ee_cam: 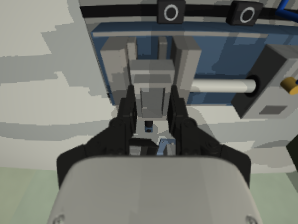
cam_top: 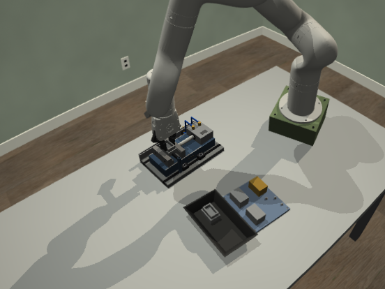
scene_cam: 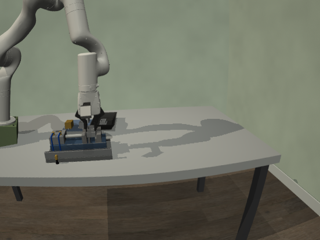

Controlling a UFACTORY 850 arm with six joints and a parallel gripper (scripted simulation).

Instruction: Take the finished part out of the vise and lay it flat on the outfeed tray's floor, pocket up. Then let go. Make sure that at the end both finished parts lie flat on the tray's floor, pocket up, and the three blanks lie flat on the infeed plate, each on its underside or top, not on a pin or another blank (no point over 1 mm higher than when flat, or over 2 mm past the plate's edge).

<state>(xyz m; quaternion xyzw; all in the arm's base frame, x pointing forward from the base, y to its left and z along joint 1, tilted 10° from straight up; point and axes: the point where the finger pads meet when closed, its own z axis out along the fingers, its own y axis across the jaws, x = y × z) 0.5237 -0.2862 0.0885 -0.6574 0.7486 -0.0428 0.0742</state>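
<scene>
Now: the vise 80 mm below my hand, 60 mm behind it and 10 mm to the left of it. From my hand the other things lie so: brass block 350 mm to the left, 110 mm behind, 100 mm below; then blue plate 380 mm to the left, 120 mm below, 60 mm behind.
</scene>
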